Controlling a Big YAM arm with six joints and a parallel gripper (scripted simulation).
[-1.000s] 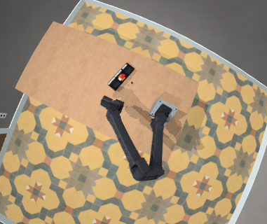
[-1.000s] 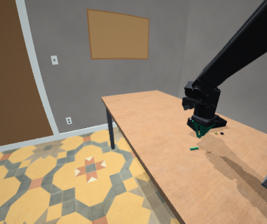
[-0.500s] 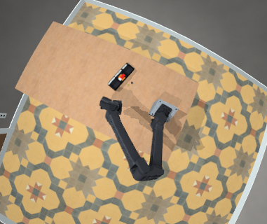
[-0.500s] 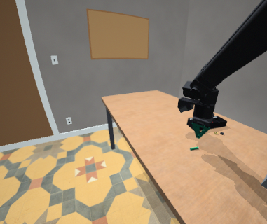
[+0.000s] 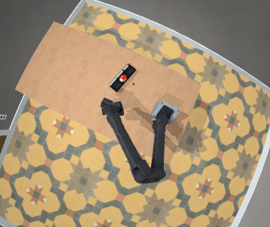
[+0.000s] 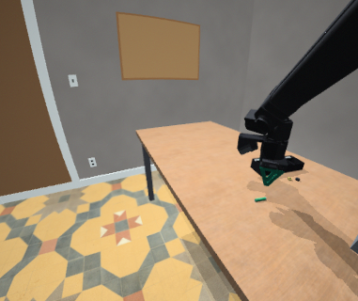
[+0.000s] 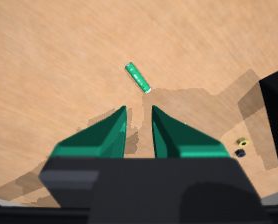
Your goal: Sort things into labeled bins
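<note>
The green battery lies 80 mm below my hand. The rest, counted from my hand: orange block 250 mm to the right, 110 mm ahead, 70 mm below; then black nut 260 mm to the right, 80 mm below, 10 mm ahead; then yellow nut 230 mm to the right, 80 mm below, 30 mm ahead.
</note>
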